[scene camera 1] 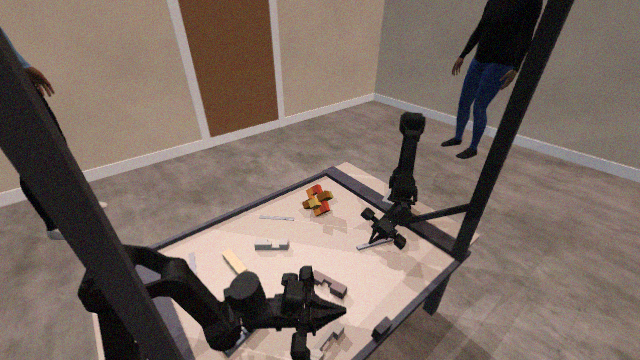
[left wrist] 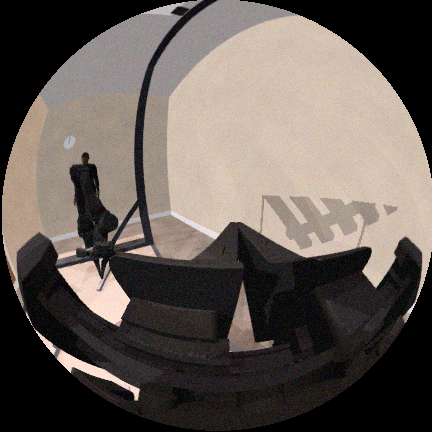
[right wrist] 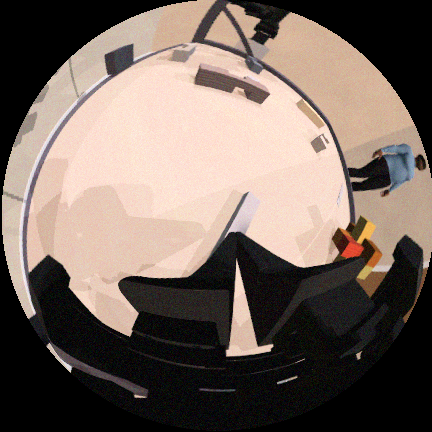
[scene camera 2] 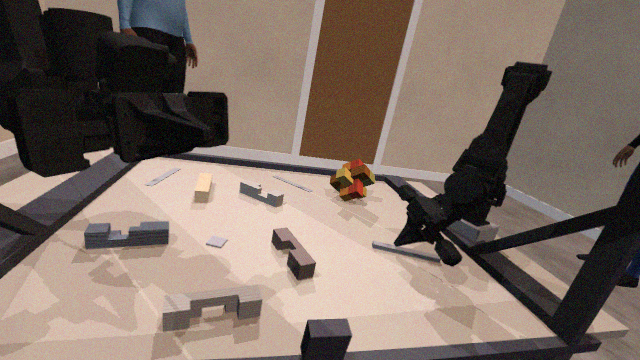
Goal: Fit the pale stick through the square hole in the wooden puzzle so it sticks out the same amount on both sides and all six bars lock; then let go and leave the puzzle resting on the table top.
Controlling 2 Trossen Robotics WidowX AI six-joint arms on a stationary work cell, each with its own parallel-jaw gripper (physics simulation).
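Places are measured from the left arm's base along level axes (x ahead, y left, z up), in millimetres.
Pixels of known places: left gripper, between the fingertips: (scene camera 1: 346, 310) (left wrist: 234, 227) (scene camera 2: 207, 135); right gripper, between the fingertips: (scene camera 1: 369, 243) (left wrist: 101, 278) (right wrist: 234, 236) (scene camera 2: 394, 244); right arm's base, origin of its link: (left wrist: 90, 244) (scene camera 2: 472, 219).
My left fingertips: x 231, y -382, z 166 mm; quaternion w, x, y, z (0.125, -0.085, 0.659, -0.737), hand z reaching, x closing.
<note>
For each thing: its top centre in the pictures, then the offset to it from my left fingertips.
- pale stick, centre of its top: (scene camera 2: 204, 181) (scene camera 1: 233, 260) (right wrist: 314, 111) 193 mm ahead, 438 mm left, 233 mm down
- thin grey strip, centre of its top: (right wrist: 216, 268) (scene camera 2: 406, 249) (scene camera 1: 375, 242) (left wrist: 104, 275) 459 mm ahead, 6 mm right, 254 mm down
- brown notched bar, centre of its top: (scene camera 2: 293, 244) (right wrist: 237, 75) (scene camera 1: 328, 281) 220 mm ahead, 105 mm left, 233 mm down
- grey notched bar, centre of its top: (scene camera 2: 261, 187) (right wrist: 325, 138) (scene camera 1: 271, 241) 314 mm ahead, 358 mm left, 233 mm down
- blue-grey notched bar, centre of its top: (scene camera 2: 129, 226) (scene camera 1: 241, 329) (right wrist: 255, 60) 5 mm back, 280 mm left, 233 mm down
- dark block, centre of its top: (scene camera 2: 329, 325) (scene camera 1: 383, 324) 122 mm ahead, 80 mm right, 207 mm down
The wooden puzzle (scene camera 1: 318, 201) (scene camera 2: 353, 189) (right wrist: 351, 246), in red, orange and yellow bars, sits tilted on the table near its back edge. The pale stick (scene camera 1: 234, 261) (scene camera 2: 203, 187) (right wrist: 311, 113) lies flat on the table, apart from the puzzle, farther left in both scene views. My left gripper (scene camera 1: 345, 311) (scene camera 2: 208, 134) (left wrist: 234, 227) is shut and empty, raised above the table. My right gripper (scene camera 1: 371, 241) (scene camera 2: 397, 243) (right wrist: 234, 236) is shut and empty, low by a thin grey strip (scene camera 1: 366, 245) (scene camera 2: 404, 251) (right wrist: 247, 210). Neither gripper is at the puzzle or the stick.
A brown notched bar (scene camera 1: 334, 285) (scene camera 2: 301, 260) (right wrist: 215, 79) lies mid-table. A grey notched bar (scene camera 1: 271, 245) (scene camera 2: 273, 198) lies near the pale stick. A blue-grey notched bar (scene camera 2: 150, 235) and another grey one (scene camera 2: 176, 314) lie nearer scene camera 2. A dark block (scene camera 1: 382, 328) (scene camera 2: 327, 336) stands at the table edge.
</note>
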